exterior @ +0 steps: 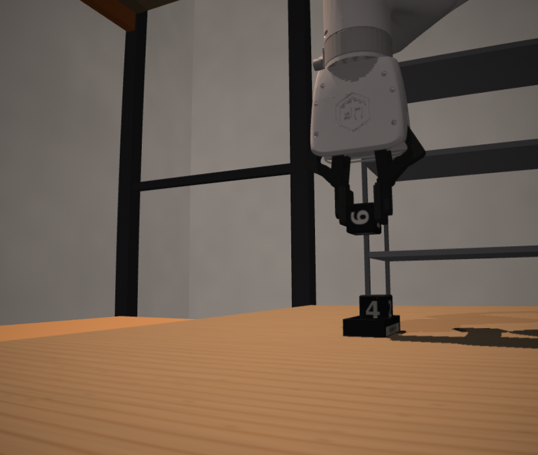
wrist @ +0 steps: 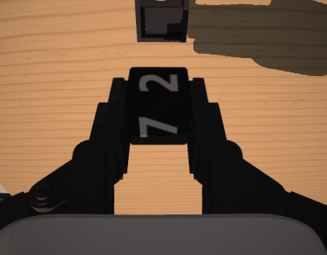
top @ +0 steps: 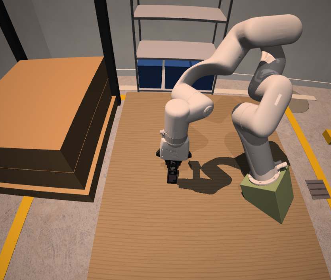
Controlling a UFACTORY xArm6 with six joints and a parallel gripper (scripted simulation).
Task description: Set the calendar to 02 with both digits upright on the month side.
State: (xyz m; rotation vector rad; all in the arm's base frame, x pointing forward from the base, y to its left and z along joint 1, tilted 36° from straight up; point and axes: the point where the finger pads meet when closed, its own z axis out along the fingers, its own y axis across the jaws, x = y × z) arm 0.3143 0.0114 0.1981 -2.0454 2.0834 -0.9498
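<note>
Right now my hand is 20 mm to the left of the black calendar tray and 120 mm above it. Also, from my hand: cube (10 mm below).
</note>
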